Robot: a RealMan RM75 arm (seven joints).
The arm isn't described. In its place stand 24 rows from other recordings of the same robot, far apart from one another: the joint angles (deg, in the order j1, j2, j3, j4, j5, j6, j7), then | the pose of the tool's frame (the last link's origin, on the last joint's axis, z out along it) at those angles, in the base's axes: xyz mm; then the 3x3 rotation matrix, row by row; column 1 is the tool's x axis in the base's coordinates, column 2 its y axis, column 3 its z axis.
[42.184, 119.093, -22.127, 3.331, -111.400, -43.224, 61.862] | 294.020 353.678 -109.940; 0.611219 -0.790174 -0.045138; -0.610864 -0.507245 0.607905; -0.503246 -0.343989 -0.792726
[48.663, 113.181, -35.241, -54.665, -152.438, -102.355, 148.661] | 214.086 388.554 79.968; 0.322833 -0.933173 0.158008; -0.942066 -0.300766 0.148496; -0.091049 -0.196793 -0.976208
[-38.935, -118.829, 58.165, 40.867, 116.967, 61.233, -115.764] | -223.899 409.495 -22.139; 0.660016 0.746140 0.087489; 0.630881 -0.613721 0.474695; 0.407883 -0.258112 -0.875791
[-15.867, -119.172, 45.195, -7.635, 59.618, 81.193, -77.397] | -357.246 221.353 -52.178; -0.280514 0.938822 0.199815; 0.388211 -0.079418 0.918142; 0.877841 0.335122 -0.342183
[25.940, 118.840, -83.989, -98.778, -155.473, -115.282, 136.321] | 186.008 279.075 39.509; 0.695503 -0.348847 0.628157; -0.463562 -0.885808 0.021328; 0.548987 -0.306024 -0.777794
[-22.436, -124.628, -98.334, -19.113, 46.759, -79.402, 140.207] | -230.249 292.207 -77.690; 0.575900 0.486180 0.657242; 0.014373 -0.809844 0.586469; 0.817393 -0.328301 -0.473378
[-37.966, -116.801, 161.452, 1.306, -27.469, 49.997, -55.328] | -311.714 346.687 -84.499; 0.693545 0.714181 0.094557; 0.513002 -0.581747 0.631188; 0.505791 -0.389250 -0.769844
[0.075, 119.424, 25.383, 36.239, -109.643, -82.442, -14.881] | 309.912 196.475 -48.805; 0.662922 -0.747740 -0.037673; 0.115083 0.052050 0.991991; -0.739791 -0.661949 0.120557
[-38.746, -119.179, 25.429, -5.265, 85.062, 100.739, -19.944] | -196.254 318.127 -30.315; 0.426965 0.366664 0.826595; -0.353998 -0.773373 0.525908; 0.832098 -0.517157 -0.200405
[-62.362, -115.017, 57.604, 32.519, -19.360, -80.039, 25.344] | -182.364 427.055 -11.387; 0.439806 0.741834 -0.506215; 0.881823 -0.463507 0.086890; -0.170176 -0.484606 -0.858019
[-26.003, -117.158, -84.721, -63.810, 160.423, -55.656, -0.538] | -272.723 363.720 -33.546; 0.476910 0.661973 -0.578229; 0.866798 -0.245190 0.434216; 0.145664 -0.708289 -0.690730
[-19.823, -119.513, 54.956, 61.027, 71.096, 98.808, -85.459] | -171.648 306.581 86.814; 0.516119 0.222774 0.827039; -0.053831 -0.955238 0.290900; 0.854823 -0.194660 -0.481025
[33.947, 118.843, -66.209, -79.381, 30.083, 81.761, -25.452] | 191.435 388.580 52.844; 0.623828 -0.702114 0.343329; -0.764715 -0.457620 0.453646; -0.161397 -0.545546 -0.822393
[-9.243, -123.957, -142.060, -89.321, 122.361, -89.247, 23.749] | -288.990 275.626 129.035; 0.061601 0.996982 -0.047254; 0.726741 -0.012351 0.686801; 0.684144 -0.076649 -0.725308
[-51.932, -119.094, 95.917, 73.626, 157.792, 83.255, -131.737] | -82.273 387.004 -40.077; 0.823989 -0.197964 -0.530898; 0.021758 -0.925233 0.378775; -0.566189 -0.323657 -0.758074
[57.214, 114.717, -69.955, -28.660, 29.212, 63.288, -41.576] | 215.872 432.561 -33.079; 0.679174 -0.543494 0.493292; -0.704140 -0.672146 0.228925; 0.207145 -0.502826 -0.839200
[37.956, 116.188, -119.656, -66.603, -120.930, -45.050, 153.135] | 115.424 327.575 -134.289; 0.894419 -0.440059 0.079767; -0.445835 -0.863257 0.236681; -0.035294 -0.247255 -0.968307
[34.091, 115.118, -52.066, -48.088, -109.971, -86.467, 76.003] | 215.582 370.082 30.206; 0.938041 -0.130157 -0.321150; -0.027358 -0.951703 0.305799; -0.345442 -0.278066 -0.896298
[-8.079, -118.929, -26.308, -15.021, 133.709, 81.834, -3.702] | -325.346 208.792 -60.181; 0.724025 0.613204 0.315863; -0.062041 -0.398174 0.915210; 0.686978 -0.682231 -0.250244
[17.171, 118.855, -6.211, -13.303, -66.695, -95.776, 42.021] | 360.045 259.503 106.160; 0.429743 -0.845089 -0.318033; 0.434566 -0.115171 0.893246; -0.791500 -0.522073 0.317753
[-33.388, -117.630, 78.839, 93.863, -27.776, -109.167, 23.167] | -160.001 320.439 45.314; 0.624679 0.559049 -0.545198; 0.726276 -0.672444 0.142626; -0.286880 -0.485059 -0.826086
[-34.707, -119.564, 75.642, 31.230, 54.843, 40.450, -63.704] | -222.233 426.432 -25.579; 0.681250 0.676981 0.278559; 0.214174 -0.548186 0.808469; 0.700020 -0.491109 -0.518443
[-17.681, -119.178, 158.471, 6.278, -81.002, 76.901, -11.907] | -369.794 271.750 4.408; 0.652805 0.756930 0.030042; -0.067625 0.018731 0.997535; 0.754502 -0.653227 0.063415
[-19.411, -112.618, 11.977, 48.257, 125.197, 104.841, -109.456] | -351.456 258.488 121.310; 0.321501 0.909515 0.263475; 0.681235 -0.415425 0.602778; 0.657690 -0.014305 -0.753153
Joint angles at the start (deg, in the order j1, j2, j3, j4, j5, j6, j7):
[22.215, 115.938, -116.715, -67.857, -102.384, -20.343, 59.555]
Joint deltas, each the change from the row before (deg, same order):
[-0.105, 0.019, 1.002, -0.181, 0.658, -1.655, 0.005]
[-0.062, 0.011, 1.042, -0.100, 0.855, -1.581, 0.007]
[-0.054, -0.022, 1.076, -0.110, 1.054, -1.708, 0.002]
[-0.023, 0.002, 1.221, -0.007, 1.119, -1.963, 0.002]
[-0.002, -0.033, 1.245, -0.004, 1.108, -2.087, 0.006]
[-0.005, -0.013, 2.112, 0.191, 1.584, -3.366, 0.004]
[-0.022, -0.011, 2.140, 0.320, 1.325, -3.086, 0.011]
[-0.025, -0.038, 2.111, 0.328, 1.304, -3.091, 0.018]
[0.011, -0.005, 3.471, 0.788, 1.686, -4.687, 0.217]
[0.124, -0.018, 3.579, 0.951, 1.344, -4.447, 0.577]
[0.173, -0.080, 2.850, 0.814, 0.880, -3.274, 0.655]
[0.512, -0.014, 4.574, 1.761, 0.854, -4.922, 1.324]
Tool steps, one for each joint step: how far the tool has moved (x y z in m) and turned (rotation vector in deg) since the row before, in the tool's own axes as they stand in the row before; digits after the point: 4 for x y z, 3 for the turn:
[0.0003, -0.0011, -0.0014, -0.451, -0.624, 1.071]
[0.0005, -0.0015, -0.0015, -0.338, -0.628, 1.246]
[0.0002, -0.0017, -0.0017, -0.350, -0.773, 1.386]
[0.0003, -0.0016, -0.0019, -0.457, -0.880, 1.509]
[0.0001, -0.0017, -0.0021, -0.511, -0.969, 1.447]
[0.0009, -0.0024, -0.0037, -0.810, -1.458, 2.249]
[0.0017, -0.0026, -0.0041, -0.590, -1.231, 2.067]
[0.0013, -0.0026, -0.0045, -0.550, -1.330, 1.978]
[0.0028, -0.0042, -0.0076, -0.662, -1.899, 3.103]
[0.0028, -0.0049, -0.0082, -0.396, -1.764, 3.130]
[0.0022, -0.0046, -0.0071, -0.103, -1.271, 2.425]
[0.0040, -0.0067, -0.0106, -0.160, -1.758, 3.933]

